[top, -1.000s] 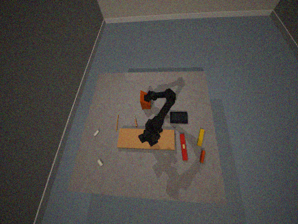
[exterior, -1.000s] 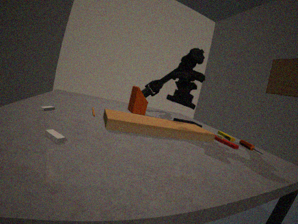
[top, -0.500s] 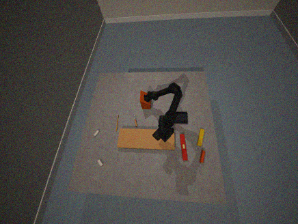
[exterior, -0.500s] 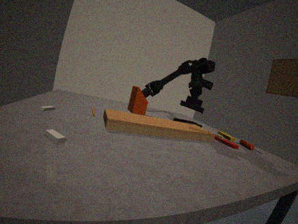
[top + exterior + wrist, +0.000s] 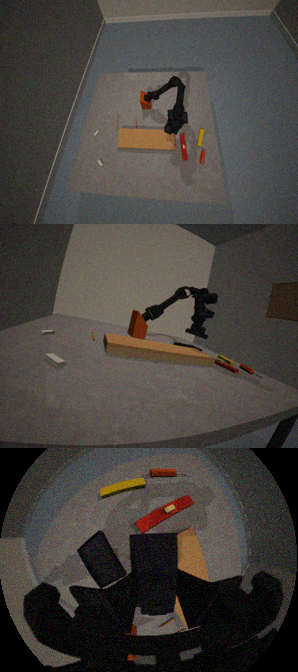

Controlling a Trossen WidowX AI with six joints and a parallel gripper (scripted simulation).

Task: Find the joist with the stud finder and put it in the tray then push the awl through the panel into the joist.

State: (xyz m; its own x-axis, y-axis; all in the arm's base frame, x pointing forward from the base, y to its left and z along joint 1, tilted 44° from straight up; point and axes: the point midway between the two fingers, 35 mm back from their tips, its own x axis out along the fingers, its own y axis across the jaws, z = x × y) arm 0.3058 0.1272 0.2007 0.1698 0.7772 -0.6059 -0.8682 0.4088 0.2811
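Right now my gripper tip is 20 mm to the left of the dark stud finder, 20 mm below it and 10 mm past it. Also, from my gripper tip: red bar 140 mm ahead, 130 mm below, 90 mm to the left; then black tray 150 mm behind, 130 mm below, 70 mm to the left; then yellow bar 260 mm to the left, 130 mm below, 50 mm ahead.
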